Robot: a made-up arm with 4 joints.
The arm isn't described. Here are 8 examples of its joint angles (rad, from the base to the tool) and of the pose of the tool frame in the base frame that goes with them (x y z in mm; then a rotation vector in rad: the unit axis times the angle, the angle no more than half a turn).
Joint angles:
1: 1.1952 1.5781 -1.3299 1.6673
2: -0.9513 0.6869 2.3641 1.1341
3: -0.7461 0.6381 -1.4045 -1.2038
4: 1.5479 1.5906 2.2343 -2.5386
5: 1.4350 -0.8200 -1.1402 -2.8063
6: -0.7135 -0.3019 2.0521 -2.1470
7: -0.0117 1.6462 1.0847 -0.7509
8: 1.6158 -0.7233 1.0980 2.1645
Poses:
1: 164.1 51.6 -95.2 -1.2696 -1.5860 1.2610
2: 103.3 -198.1 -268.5 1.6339 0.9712 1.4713
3: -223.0 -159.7 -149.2 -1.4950 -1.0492 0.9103
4: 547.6 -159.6 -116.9 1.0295 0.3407 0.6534
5: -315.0 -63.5 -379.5 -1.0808 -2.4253 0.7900
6: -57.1 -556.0 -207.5 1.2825 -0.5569 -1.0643
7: -38.8 185.5 -245.4 0.2938 -1.4064 -1.7042
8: 76.4 113.7 -363.4 1.1903 1.0403 1.0880
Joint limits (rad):
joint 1: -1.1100..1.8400
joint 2: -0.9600..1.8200
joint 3: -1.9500..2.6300
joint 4: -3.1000..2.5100
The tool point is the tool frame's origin. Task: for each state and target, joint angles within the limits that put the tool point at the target. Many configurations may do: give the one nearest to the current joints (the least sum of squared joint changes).
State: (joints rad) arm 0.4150 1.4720 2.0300 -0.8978
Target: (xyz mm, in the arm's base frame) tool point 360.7 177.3 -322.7
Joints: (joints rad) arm 0.6578 1.8200 2.3540 -0.8737
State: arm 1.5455 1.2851 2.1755 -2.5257
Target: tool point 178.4 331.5 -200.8
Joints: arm 1.0336 0.7557 1.8123 -1.9811
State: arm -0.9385 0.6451 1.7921 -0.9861
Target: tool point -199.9 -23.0 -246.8
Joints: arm -0.3048 1.2680 1.0443 -0.7281
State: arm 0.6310 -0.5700 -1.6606 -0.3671
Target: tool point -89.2 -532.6 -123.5
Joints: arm -0.0263 -0.9089 -1.2011 -1.2603
